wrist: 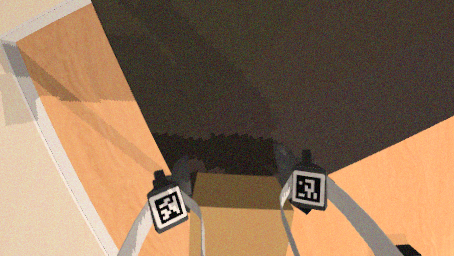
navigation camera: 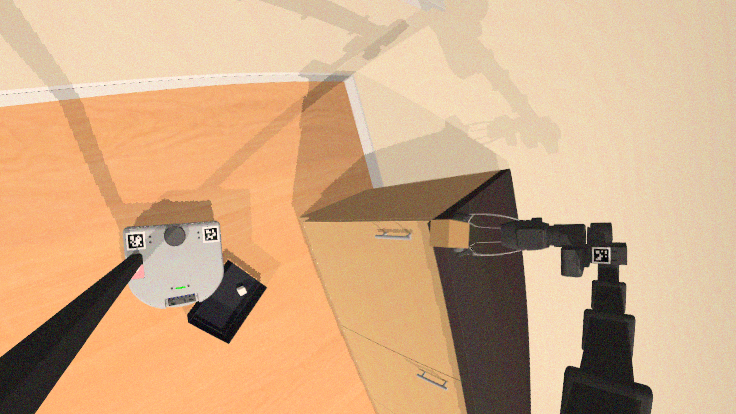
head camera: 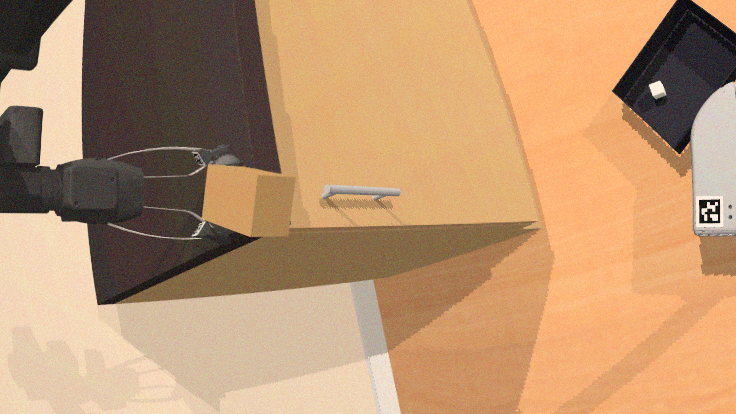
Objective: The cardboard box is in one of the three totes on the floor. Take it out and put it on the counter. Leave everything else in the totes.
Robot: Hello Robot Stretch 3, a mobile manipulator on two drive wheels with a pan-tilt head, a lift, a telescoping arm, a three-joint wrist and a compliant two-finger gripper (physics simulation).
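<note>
The cardboard box is a plain tan block, slightly tilted between the fingertips. My gripper is shut on it, one fingertip on each side. The box is low over the near corner of the dark counter top, partly across its front edge. A dark shadow lies close beside the box in the wrist view. Whether its underside touches the counter is hidden. One black tote with a small white cube inside is on the floor.
The tan cabinet below the counter has bar handles. My base stands close to the tote. The wall lies beyond the cabinet's end. A black corner shows at the wrist view's lower right.
</note>
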